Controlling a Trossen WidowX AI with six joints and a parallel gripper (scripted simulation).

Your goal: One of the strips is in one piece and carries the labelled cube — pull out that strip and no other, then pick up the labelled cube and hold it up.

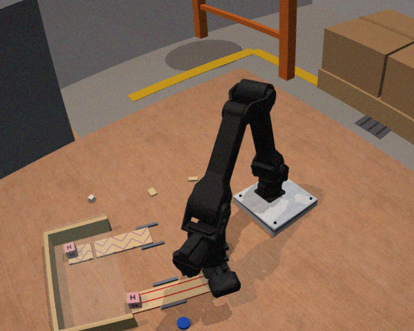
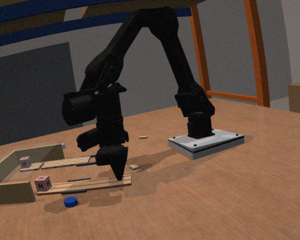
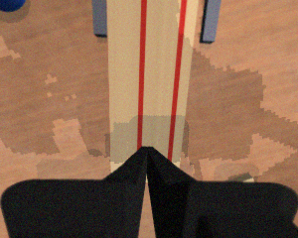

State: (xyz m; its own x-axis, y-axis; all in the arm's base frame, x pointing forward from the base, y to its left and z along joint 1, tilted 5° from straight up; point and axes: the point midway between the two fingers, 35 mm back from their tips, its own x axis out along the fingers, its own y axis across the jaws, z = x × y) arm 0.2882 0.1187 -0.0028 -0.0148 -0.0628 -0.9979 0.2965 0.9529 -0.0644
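My gripper tip is now 130 mm short of the blue disc and 60 mm to the right of it. The rest, counted from my gripper tip: white cube 440 mm to the right, 120 mm ahead.
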